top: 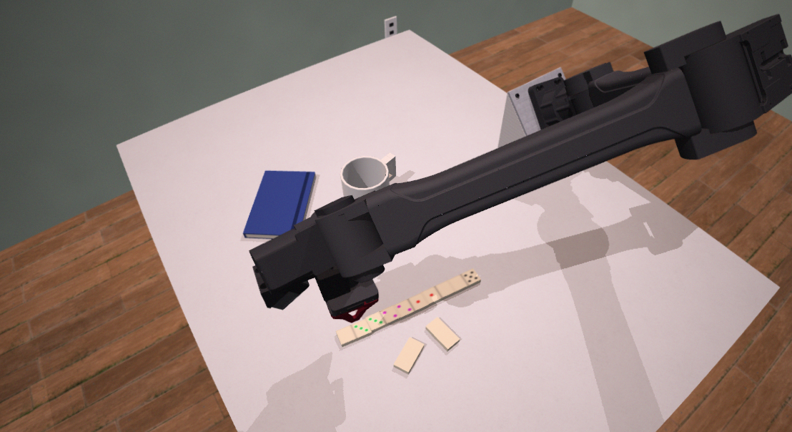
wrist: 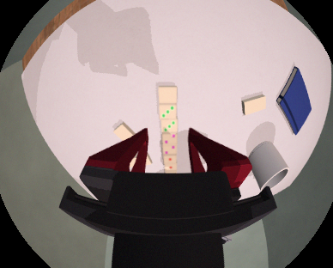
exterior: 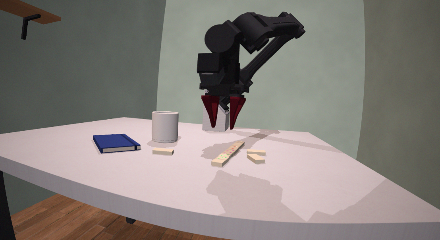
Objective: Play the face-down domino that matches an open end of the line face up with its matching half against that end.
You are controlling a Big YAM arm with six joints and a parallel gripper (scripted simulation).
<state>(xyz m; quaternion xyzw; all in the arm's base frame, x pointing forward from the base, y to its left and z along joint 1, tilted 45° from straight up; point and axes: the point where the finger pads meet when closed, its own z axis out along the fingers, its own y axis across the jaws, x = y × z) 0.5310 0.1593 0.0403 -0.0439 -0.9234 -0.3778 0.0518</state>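
Now: the domino 9 cm below my hand. Round my hand: white mug 16 cm behind, 23 cm to the right, 5 cm below; then blue notebook 1 cm behind, 33 cm to the right, 8 cm below.
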